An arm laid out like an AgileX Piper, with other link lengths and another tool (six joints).
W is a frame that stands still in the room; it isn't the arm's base.
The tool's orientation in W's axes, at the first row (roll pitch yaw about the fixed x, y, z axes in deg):
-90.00, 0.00, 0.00
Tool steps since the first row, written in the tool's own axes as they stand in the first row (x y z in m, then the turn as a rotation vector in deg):
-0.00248, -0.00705, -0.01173, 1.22, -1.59, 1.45
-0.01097, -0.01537, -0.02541, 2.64, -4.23, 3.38
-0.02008, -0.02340, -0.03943, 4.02, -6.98, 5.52
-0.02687, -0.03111, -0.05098, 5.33, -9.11, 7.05
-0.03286, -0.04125, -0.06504, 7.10, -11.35, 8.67
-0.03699, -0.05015, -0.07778, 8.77, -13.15, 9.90
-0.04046, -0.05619, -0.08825, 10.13, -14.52, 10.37
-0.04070, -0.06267, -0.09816, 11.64, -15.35, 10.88
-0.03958, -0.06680, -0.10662, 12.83, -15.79, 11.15
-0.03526, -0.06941, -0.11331, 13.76, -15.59, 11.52
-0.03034, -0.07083, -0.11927, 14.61, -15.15, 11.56
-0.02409, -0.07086, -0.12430, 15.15, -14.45, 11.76
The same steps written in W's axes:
-0.00248, -0.01173, 0.00705, 1.22, 1.45, 1.59
-0.01097, -0.02541, 0.01537, 2.64, 3.38, 4.23
-0.02008, -0.03943, 0.02340, 4.02, 5.52, 6.98
-0.02687, -0.05098, 0.03111, 5.33, 7.05, 9.11
-0.03286, -0.06504, 0.04125, 7.10, 8.67, 11.35
-0.03699, -0.07778, 0.05015, 8.77, 9.90, 13.15
-0.04046, -0.08825, 0.05619, 10.13, 10.37, 14.52
-0.04070, -0.09816, 0.06267, 11.64, 10.88, 15.35
-0.03958, -0.10662, 0.06680, 12.83, 11.15, 15.79
-0.03526, -0.11331, 0.06941, 13.76, 11.52, 15.59
-0.03034, -0.11927, 0.07083, 14.61, 11.56, 15.15
-0.02409, -0.12430, 0.07086, 15.15, 11.76, 14.45

